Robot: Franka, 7 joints.
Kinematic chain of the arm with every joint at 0, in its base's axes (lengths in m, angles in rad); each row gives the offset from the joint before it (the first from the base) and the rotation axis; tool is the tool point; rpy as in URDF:
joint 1: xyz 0 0 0.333 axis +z
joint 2: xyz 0 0 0 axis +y
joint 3: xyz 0 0 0.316 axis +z
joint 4: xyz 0.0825 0 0 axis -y
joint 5: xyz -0.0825 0 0.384 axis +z
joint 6: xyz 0 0 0 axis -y
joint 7: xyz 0.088 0 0 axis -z
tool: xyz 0 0 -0.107 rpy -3.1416 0 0
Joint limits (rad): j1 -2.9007..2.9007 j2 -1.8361..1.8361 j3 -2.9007..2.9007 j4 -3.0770..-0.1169 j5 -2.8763..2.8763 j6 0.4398..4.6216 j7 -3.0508..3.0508
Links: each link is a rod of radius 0.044 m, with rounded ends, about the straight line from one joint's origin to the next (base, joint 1, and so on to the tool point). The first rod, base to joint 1, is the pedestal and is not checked.
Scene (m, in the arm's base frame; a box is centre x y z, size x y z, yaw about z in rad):
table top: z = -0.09
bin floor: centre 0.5 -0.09 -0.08 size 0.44 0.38 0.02 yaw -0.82
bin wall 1: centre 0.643 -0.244 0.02 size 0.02 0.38 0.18 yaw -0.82
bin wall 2: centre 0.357 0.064 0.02 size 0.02 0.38 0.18 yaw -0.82
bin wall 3: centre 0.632 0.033 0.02 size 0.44 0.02 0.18 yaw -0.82
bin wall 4: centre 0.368 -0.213 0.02 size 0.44 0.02 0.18 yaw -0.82
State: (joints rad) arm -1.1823 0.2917 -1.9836 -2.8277 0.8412 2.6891 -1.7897
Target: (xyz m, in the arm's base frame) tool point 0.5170 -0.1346 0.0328
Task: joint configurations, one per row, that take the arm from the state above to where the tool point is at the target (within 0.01 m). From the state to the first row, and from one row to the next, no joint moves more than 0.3 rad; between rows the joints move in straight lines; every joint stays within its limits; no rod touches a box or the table.
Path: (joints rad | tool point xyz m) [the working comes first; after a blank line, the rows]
Joints at the target: 0.1387 0.8348 -0.3341 -2.0405 0.7838 2.5752 -1.7897
Straight joint move there: touches bin wall 4.

1: -0.9595 0.2975 -1.7178 -2.7330 0.8327 2.6621 -1.7897 | -0.3697 -0.1261 0.2406
2: -0.7368 0.3032 -1.4520 -2.6383 0.8242 2.6351 -1.7897 | -0.2800 -0.3128 0.2360
3: -0.5140 0.3090 -1.1862 -2.5436 0.8156 2.6080 -1.7897 | -0.0966 -0.4376 0.2284
4: -0.2913 0.3148 -0.9204 -2.4488 0.8071 2.5810 -1.7897 | 0.1389 -0.4555 0.2211
5: -0.0685 0.3205 -0.6546 -2.3541 0.7986 2.5540 -1.7897 | 0.3649 -0.3487 0.2181
6: 0.1543 0.3263 -0.3889 -2.2594 0.7901 2.5270 -1.7897 | 0.5170 -0.1346 0.2235
7: 0.1465 0.5805 -0.3615 -2.1499 0.7869 2.5511 -1.7897 | 0.5270 -0.1350 0.1325
8: 0.1387 0.8348 -0.3341 -2.0405 0.7838 2.5752 -1.7897 | 0.5170 -0.1346 0.0328

